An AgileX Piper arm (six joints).
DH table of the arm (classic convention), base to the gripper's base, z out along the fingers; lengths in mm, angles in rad. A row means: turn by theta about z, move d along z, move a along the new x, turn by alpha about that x. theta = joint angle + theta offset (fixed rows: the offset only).
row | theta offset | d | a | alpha
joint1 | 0 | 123 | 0 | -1.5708
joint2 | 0.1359 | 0 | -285 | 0
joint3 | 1.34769 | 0 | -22 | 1.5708
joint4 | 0 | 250.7 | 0 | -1.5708
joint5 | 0 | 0 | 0 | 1.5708
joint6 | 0 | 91 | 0 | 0
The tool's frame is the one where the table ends.
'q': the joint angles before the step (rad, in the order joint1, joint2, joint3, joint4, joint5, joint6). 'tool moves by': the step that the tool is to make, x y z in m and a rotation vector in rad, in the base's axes. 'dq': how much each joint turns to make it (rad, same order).
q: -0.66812, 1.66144, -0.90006, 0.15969, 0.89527, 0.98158
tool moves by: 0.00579, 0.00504, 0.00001, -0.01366, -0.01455, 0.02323
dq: 0.02802, -0.00001, 0.00002, 0.00000, -0.02040, 0.00227
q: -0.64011, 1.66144, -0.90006, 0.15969, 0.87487, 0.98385
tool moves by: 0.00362, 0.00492, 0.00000, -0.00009, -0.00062, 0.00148
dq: 0.02221, 0.00001, 0.00001, 0.00000, -0.00311, 0.02051
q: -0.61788, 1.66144, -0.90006, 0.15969, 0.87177, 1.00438
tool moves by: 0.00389, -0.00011, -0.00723, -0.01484, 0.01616, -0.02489
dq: 0.01506, 0.02542, 0.00001, -0.02664, -0.02696, 0.05416
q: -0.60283, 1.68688, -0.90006, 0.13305, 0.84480, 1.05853
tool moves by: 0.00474, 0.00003, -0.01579, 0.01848, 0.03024, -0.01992
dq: 0.01025, 0.05606, -0.00001, -0.00009, -0.02361, 0.02803
